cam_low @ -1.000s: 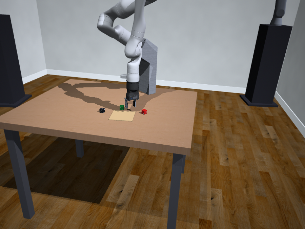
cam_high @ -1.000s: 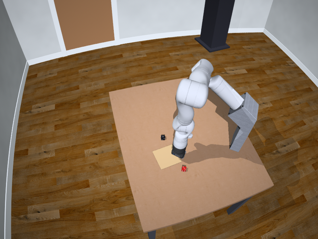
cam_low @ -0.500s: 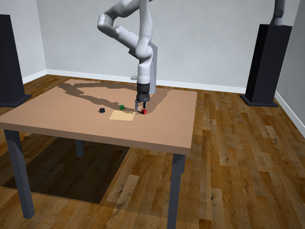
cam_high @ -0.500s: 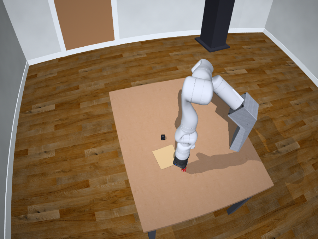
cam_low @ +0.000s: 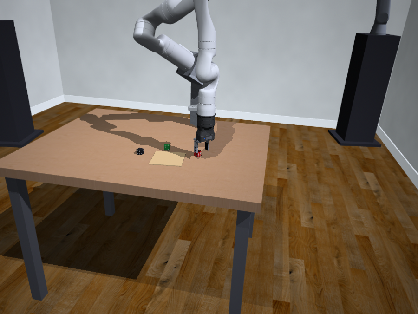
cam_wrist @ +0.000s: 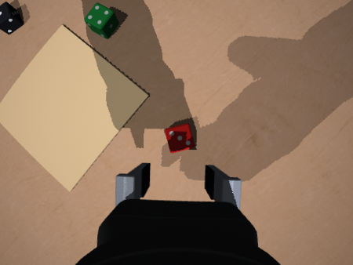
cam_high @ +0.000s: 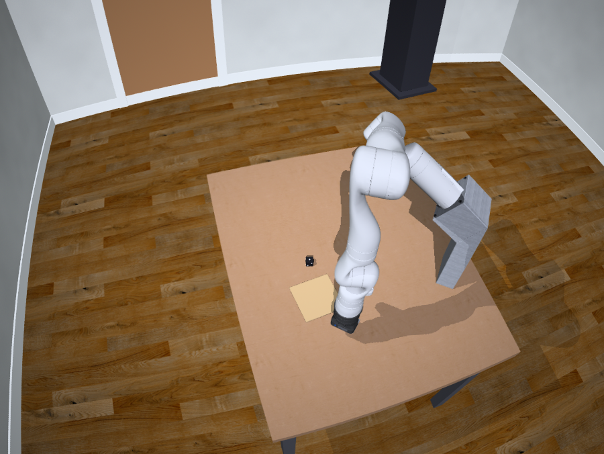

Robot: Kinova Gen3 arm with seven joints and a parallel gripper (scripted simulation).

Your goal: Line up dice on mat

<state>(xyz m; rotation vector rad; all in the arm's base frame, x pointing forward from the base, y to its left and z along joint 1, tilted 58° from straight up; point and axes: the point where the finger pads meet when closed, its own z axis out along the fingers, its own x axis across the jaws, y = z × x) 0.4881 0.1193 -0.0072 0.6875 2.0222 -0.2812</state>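
My hand is 40 mm above the red die, 30 mm past it and 20 mm to the left of it. From my hand the other things lie so: green die: 170 mm to the right, 80 mm behind, 40 mm below; then tan mat: 150 mm to the right, 50 mm below, 20 mm ahead; then black die: 280 mm to the right, 40 mm below, 20 mm behind.
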